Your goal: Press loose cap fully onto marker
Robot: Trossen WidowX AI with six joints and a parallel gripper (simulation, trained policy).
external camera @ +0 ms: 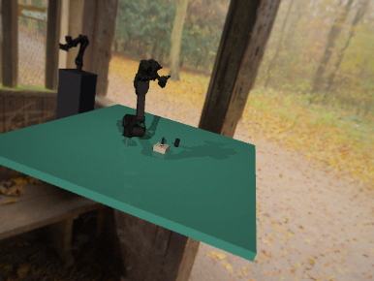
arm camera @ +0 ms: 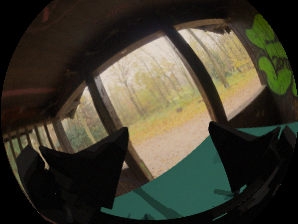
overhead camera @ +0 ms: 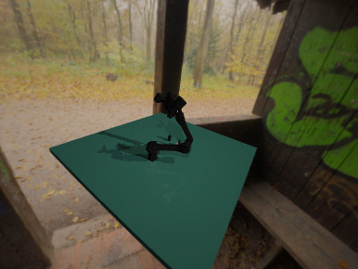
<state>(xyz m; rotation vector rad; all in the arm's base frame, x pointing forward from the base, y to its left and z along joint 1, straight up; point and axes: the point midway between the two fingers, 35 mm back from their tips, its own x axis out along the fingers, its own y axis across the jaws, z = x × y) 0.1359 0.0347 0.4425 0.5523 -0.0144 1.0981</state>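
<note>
The black cap is 43 cm below my gripper tip, 16 cm ahead of it and 2 cm to the left of it. Round my gripper tip: holder block: 44 cm below, 13 cm to the right, 11 cm ahead.
</note>
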